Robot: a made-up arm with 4 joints. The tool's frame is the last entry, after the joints.
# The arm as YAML. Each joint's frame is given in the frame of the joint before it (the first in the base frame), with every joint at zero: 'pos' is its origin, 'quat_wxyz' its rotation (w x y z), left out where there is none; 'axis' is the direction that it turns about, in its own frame. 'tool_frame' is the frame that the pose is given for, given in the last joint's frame.
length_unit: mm
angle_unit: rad
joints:
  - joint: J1
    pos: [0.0, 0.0, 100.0]
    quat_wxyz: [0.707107, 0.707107, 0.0, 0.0]
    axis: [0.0, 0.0, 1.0]
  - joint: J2
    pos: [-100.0, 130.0, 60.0]
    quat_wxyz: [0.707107, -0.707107, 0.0, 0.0]
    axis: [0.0, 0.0, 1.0]
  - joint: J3
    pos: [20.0, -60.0, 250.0]
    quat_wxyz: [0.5, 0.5, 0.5, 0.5]
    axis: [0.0, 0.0, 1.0]
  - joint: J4
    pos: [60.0, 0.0, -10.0]
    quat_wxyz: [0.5, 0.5, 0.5, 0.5]
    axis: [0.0, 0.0, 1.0]
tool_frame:
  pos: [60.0, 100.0, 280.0]
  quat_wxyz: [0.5, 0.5, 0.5, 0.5]
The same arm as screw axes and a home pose.
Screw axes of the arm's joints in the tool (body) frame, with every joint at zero. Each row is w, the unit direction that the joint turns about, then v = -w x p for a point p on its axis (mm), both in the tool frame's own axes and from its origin. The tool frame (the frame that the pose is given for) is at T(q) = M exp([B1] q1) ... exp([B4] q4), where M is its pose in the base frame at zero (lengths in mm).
B1: w 0 -1 0 v -440.0 0.0 10.0
B2: w 0 0 1 v -280.0 110.0 0.0
B3: w 1 0 0 v 0.0 -60.0 340.0
B4: w 0 1 0 v 60.0 0.0 -100.0
M: xyz 10.0 220.0 540.0 (mm) quaternion w x y z 1 0 0 0

